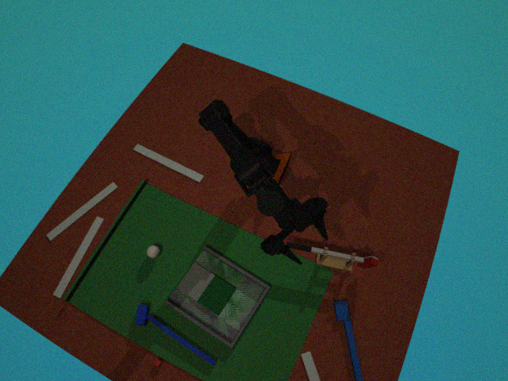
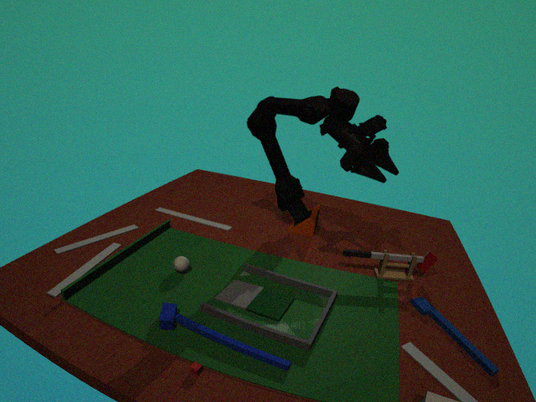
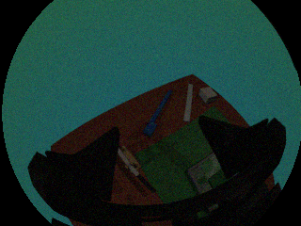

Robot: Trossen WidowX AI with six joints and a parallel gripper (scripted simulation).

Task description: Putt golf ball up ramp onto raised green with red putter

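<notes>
My gripper tip is now 110 mm past the wooden stool, 100 mm to the right of it and 270 mm above it. Round my gripper tip: grey raised platform (140 mm ahead, 200 mm to the right, 300 mm below); blue putter (310 mm ahead, 290 mm to the right, 290 mm below); white golf ball (100 mm ahead, 460 mm to the right, 280 mm below).
</notes>
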